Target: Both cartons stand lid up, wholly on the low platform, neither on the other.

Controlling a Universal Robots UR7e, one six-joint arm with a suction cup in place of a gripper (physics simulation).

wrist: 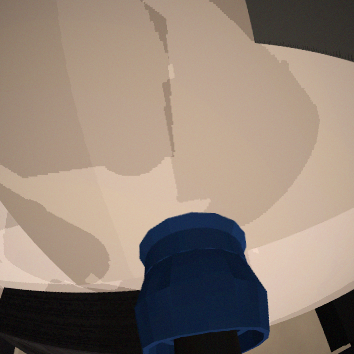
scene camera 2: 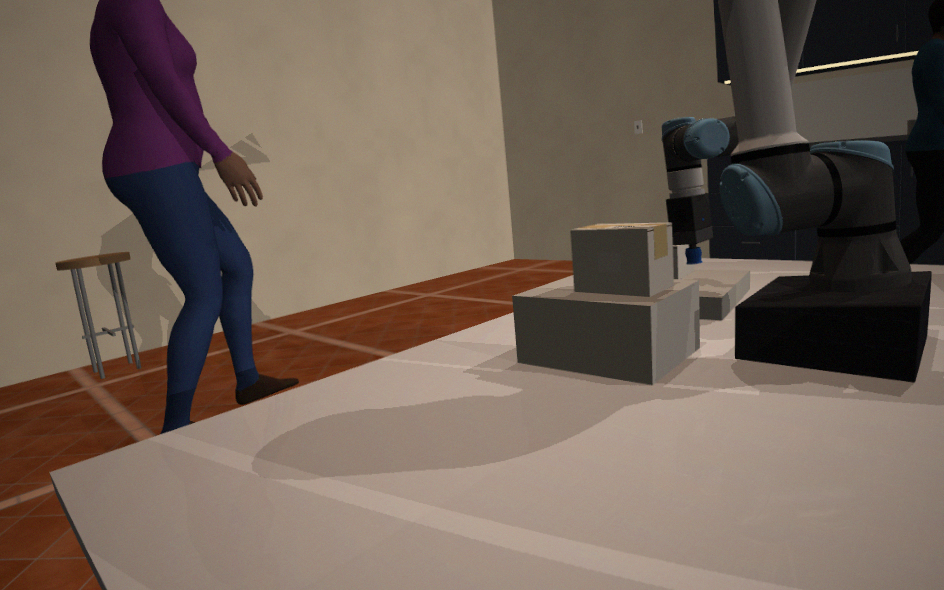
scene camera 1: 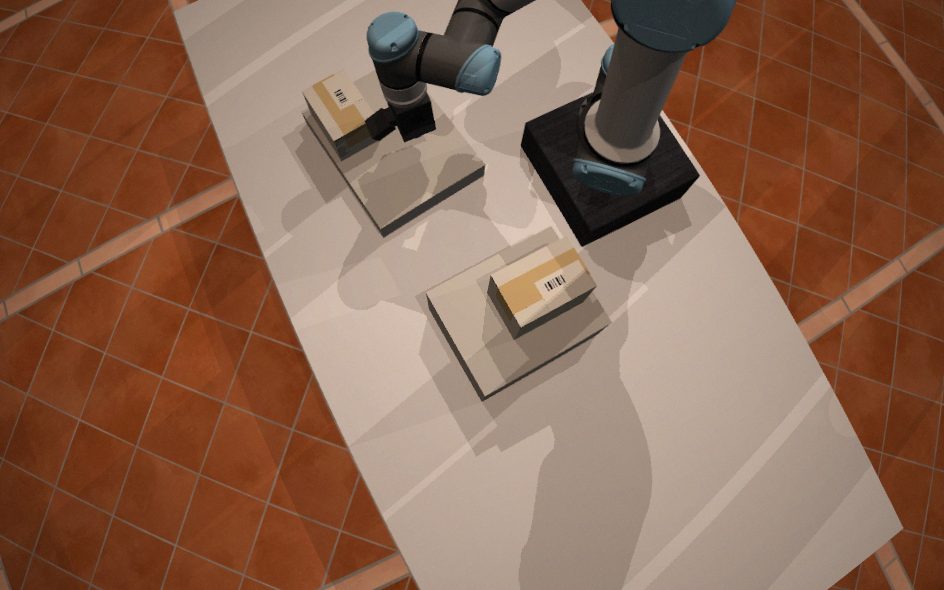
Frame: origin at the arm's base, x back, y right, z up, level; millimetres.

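Where they show: hand at its tool point: point(wrist: 193, 254) point(scene camera 2: 694, 262); arm's base at its link origin: point(scene camera 2: 859, 282).
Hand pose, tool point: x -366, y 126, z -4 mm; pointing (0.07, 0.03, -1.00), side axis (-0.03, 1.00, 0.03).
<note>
Each offset is from my tool point to the top centre of the thing.
One carton {dy +94, dx -120, dz +31 mm} point(scene camera 1: 337, 105), with tan tape and a barcode label facing up, stands at the left end of the low platform {dy +35, dx -44, dz -51 mm} point(scene camera 1: 423, 187) point(scene camera 2: 727, 293). A second carton {dy -389, dx +76, dz +125 mm} point(scene camera 1: 542, 285) point(scene camera 2: 622, 258) of the same kind stands lid up on a taller grey platform {dy -396, dx +45, dz +21 mm} point(scene camera 1: 458, 318) point(scene camera 2: 599, 334) in the middle of the table. My blue suction cup point(scene camera 2: 693, 254) point(wrist: 204, 281) hangs a little above the bare part of the low platform, just right of the first carton. It carries nothing. In the overhead view the arm's wrist point(scene camera 1: 411, 114) hides the cup.
The arm's black base block point(scene camera 1: 610, 170) point(scene camera 2: 753, 328) stands at the table's right side, near both platforms. A person point(scene camera 2: 200, 234) in a purple top walks on the tiled floor beside the table's left edge.
</note>
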